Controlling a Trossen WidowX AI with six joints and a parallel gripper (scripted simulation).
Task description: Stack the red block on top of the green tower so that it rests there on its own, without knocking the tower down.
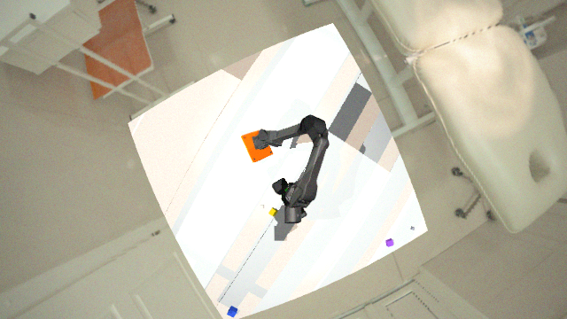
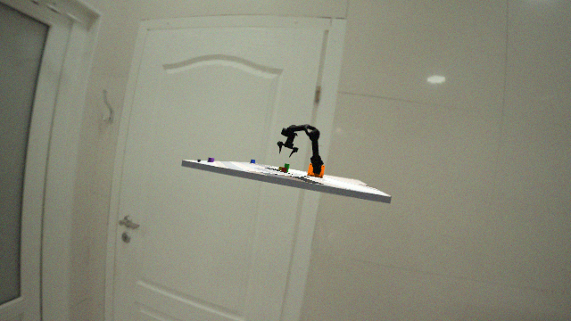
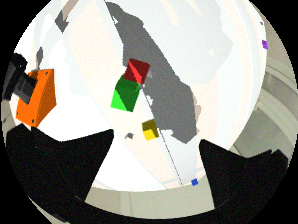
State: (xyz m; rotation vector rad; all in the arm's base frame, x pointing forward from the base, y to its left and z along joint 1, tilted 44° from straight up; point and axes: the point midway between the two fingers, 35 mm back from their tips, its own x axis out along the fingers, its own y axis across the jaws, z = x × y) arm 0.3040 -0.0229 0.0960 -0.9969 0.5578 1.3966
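Right now the red block is 30 mm behind my gripper tip, 40 mm to the left of it and 120 mm below it. Also, from my gripper tip: purple block (420 mm ahead, 450 mm to the left, 120 mm below); then yellow block (40 mm ahead, 80 mm to the right, 120 mm below); then blue block (550 mm ahead, 500 mm to the right, 120 mm below).
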